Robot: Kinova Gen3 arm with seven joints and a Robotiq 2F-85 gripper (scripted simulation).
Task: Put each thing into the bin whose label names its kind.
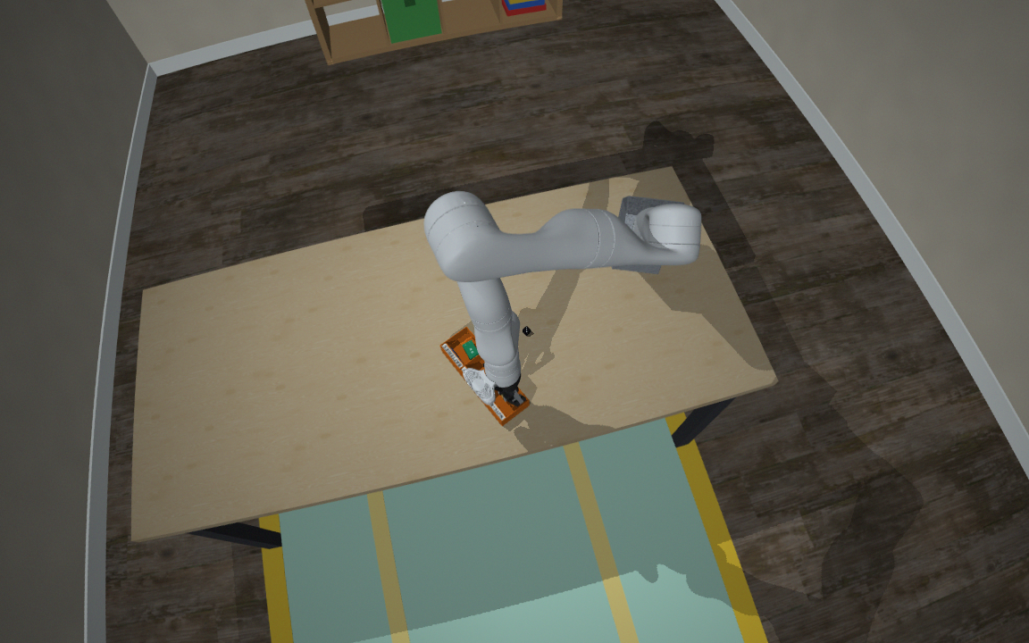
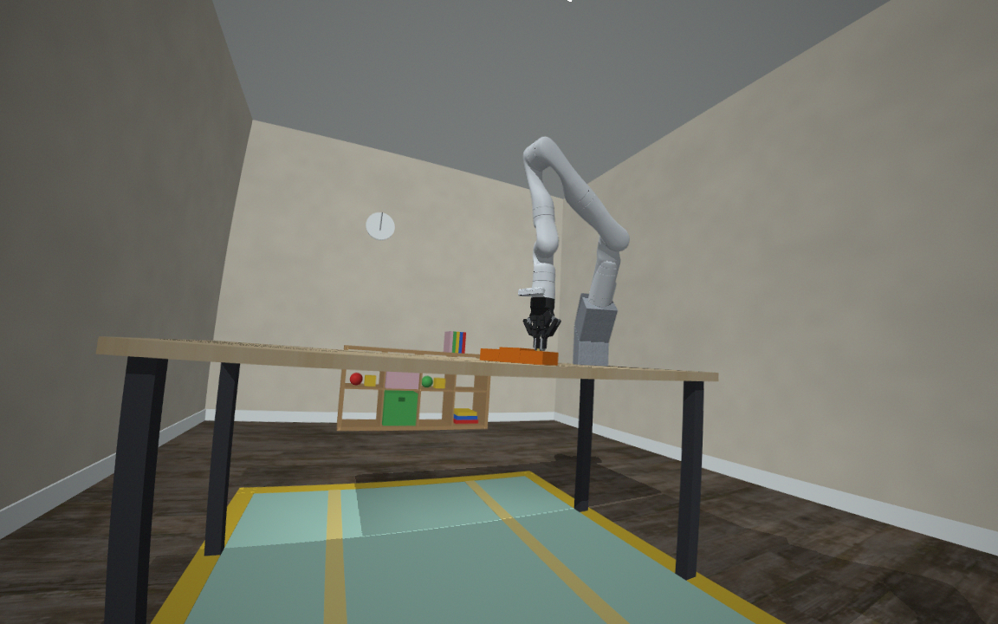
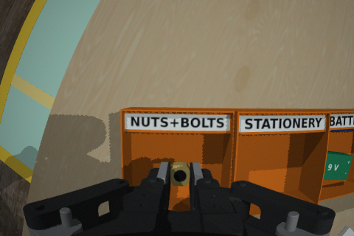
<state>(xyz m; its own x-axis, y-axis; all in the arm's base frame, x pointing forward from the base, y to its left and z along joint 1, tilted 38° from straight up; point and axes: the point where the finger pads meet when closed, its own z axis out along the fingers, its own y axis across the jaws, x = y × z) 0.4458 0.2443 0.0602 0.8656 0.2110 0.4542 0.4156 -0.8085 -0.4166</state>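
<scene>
My hand is 40 mm short of the orange bins, 70 mm to the left of it and 40 mm above it. Also, from my hand: blue cylinder 100 mm ahead, 140 mm to the right, 50 mm below; brass hex nut 20 mm below; green 9V battery 60 mm ahead, 150 mm to the right, 50 mm below.
</scene>
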